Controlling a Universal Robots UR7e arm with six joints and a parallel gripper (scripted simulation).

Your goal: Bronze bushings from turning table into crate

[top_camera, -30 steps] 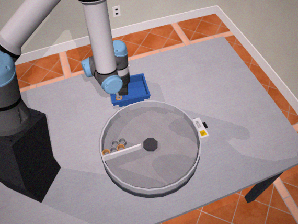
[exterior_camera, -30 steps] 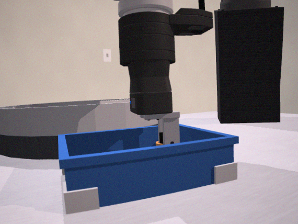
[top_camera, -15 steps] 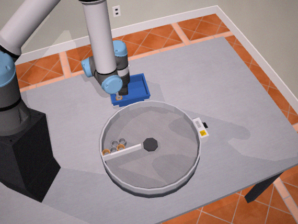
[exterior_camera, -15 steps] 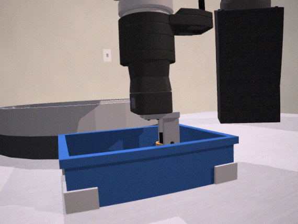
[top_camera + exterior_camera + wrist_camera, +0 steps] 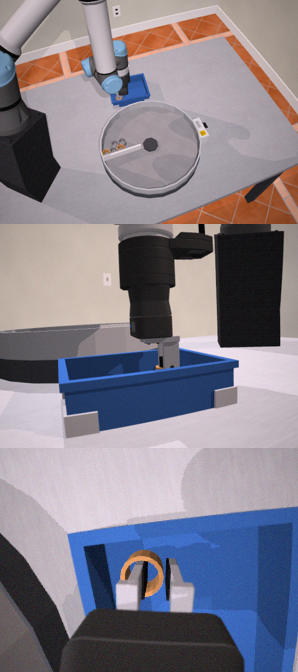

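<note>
The blue crate lies 6 cm ahead of my hand and 1 cm to the left of it. From my hand the other things lie so: turning table 1 cm ahead, 32 cm to the right, 2 cm above.
</note>
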